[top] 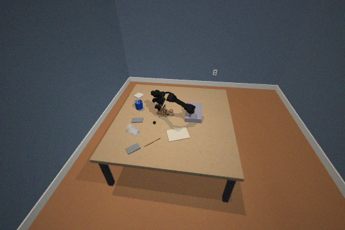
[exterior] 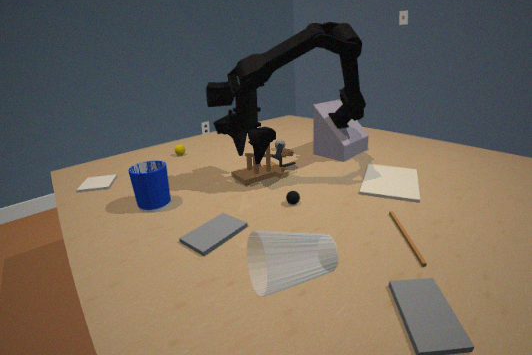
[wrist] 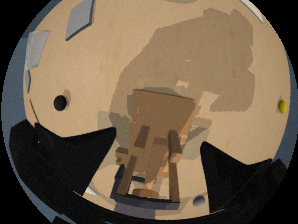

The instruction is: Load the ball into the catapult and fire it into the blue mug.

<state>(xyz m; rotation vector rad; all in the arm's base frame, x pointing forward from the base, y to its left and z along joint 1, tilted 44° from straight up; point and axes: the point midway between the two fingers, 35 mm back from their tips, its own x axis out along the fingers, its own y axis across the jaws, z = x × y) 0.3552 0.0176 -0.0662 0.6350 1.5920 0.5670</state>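
Now: gripper tip 2 cm short of the black ball, 19 cm to the right of it and 4 cm above it. The rest, counted from my gripper tip: yellow ball 6 cm ahead, 36 cm to the right, 4 cm below; then blue mug 27 cm ahead, 3 cm to the right, 3 cm below; then wooden catapult 7 cm behind, 3 cm to the left.
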